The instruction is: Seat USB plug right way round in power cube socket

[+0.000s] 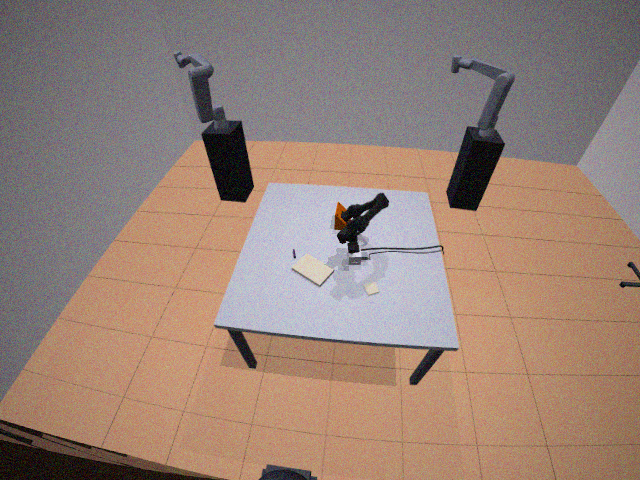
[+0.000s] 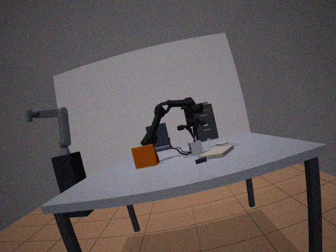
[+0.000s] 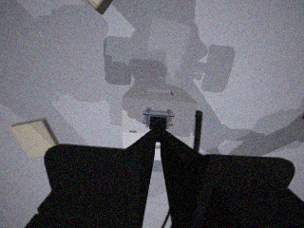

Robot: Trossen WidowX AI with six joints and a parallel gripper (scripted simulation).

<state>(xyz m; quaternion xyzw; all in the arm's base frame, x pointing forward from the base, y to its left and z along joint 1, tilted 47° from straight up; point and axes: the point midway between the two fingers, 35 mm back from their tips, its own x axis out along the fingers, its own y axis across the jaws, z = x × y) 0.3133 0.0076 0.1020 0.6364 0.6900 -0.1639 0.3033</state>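
The dark USB plug lies 20 mm below my gripper tip. Also, from my gripper tip: tan board 120 mm ahead, 220 mm to the right, 90 mm below; purple piece 10 mm ahead, 360 mm to the right, 90 mm below; tan pad 200 mm ahead, 140 mm to the left, 100 mm below.
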